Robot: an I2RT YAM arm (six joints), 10 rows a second.
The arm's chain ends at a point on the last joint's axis. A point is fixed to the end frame.
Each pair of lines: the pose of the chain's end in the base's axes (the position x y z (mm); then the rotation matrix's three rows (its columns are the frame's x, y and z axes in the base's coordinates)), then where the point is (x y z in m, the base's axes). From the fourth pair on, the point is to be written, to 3 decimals.
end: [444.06, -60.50, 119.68], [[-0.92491, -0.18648, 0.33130], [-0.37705, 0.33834, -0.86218], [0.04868, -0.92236, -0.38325]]
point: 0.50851 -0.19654 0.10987
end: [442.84, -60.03, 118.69], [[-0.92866, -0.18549, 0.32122], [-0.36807, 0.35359, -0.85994], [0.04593, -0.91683, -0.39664]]
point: 0.50584 -0.19657 0.10673
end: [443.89, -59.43, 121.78], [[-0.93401, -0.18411, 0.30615], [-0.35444, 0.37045, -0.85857], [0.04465, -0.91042, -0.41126]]
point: 0.50473 -0.19672 0.10743
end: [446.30, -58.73, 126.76], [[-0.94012, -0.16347, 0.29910], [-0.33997, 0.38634, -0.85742], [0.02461, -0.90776, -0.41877]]
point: 0.505 -0.197 0.111
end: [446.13, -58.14, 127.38], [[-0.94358, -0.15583, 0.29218], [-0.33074, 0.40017, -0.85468], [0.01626, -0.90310, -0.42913]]
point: 0.504 -0.197 0.110
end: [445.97, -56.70, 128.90], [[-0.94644, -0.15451, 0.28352], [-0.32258, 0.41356, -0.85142], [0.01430, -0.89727, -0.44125]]
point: 0.502 -0.195 0.110
